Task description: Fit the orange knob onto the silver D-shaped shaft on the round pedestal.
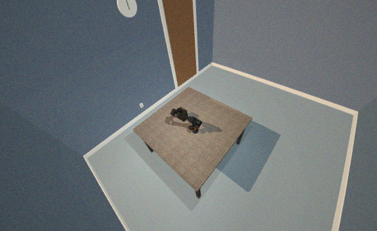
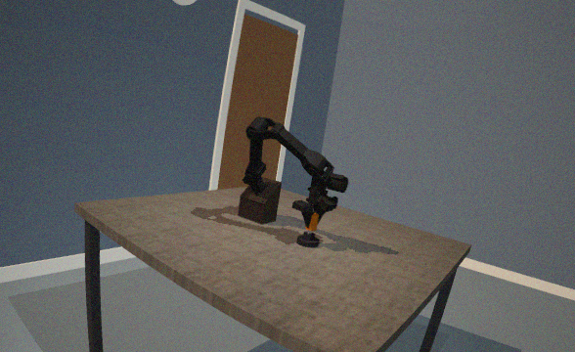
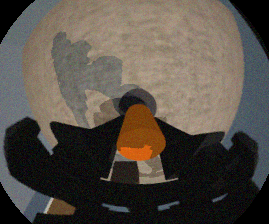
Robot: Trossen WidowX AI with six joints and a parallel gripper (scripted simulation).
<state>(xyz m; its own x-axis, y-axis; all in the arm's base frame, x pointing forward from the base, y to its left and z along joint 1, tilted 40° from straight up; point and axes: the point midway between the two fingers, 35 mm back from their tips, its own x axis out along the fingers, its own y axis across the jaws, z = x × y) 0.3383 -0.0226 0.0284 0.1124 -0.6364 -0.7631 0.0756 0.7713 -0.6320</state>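
Right now my gripper tip is 30 mm below the orange knob. The rest, counted from my gripper tip: dark round pedestal 40 mm below.
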